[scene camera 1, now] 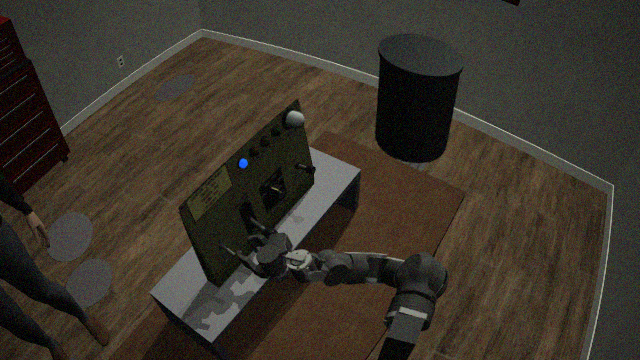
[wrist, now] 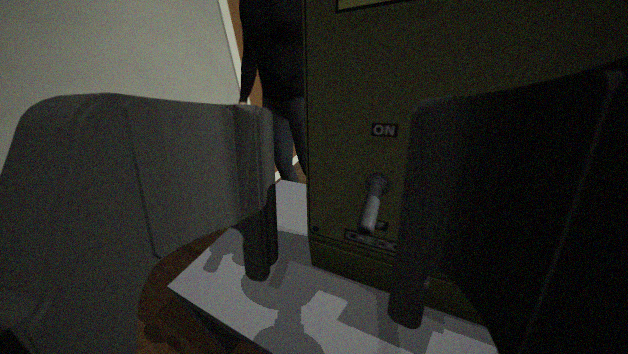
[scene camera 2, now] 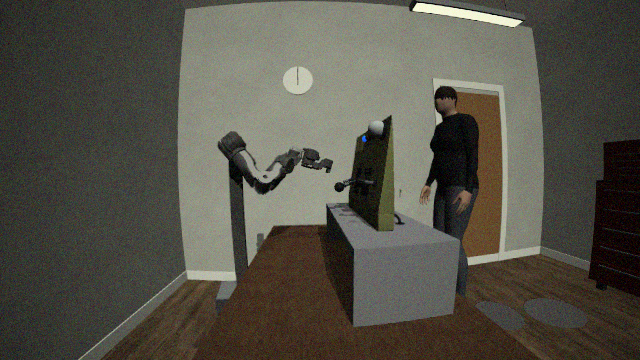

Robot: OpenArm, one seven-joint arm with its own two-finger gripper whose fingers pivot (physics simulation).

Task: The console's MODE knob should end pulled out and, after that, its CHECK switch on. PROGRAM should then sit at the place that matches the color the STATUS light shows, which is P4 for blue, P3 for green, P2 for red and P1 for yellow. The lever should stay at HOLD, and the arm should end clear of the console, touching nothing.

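The console (scene camera 1: 300, 145) (scene camera 2: 384, 200) (wrist: 350, 65) stands upright. Its CHECK switch (scene camera 1: 226, 249) (wrist: 371, 212) points down, away from the ON label (wrist: 384, 130). The MODE knob (scene camera 1: 305, 168) stands out on its shaft. The small MODE light (scene camera 1: 243, 163) (scene camera 2: 364, 139) is blue; the big STATUS light (scene camera 1: 295, 118) (scene camera 2: 376, 127) looks whitish grey. The PROGRAM knob (scene camera 1: 274, 189) is too dark to read. The lever (scene camera 1: 257, 222) (scene camera 2: 339, 186) sticks outward; its label is unreadable. My gripper (scene camera 1: 244, 247) (scene camera 2: 328, 169) (wrist: 334, 200) is partly open and empty, in front of the switch, which shows between the fingers.
The console stands on a grey block (scene camera 1: 330, 180) (scene camera 2: 405, 280) (wrist: 295, 200). The lever's ball end is close beside my gripper in scene camera 1. A person (scene camera 2: 455, 150) (wrist: 275, 60) stands behind the console. A dark drum (scene camera 1: 417, 100) stands beyond the block.
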